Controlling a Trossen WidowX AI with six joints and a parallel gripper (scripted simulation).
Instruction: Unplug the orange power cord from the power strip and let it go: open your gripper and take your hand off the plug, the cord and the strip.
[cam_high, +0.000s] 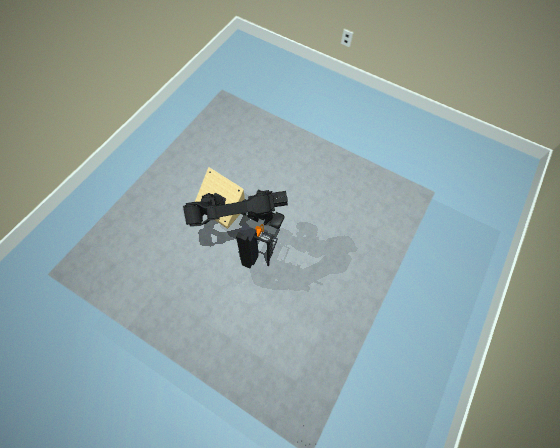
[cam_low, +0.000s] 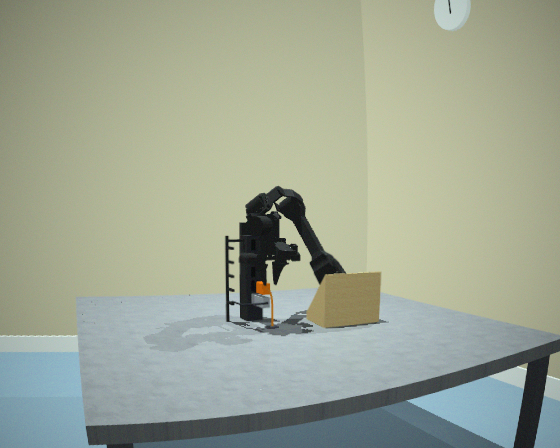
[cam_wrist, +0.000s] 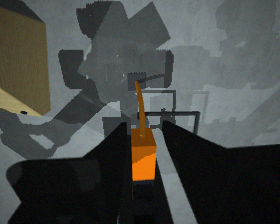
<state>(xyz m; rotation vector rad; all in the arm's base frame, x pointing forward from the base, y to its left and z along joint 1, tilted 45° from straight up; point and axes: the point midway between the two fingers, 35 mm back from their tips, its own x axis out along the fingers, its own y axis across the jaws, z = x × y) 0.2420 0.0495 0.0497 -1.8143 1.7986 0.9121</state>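
Now: the orange plug 60 mm to the right of my gripper tip, 10 mm below it and 10 mm ahead of it.
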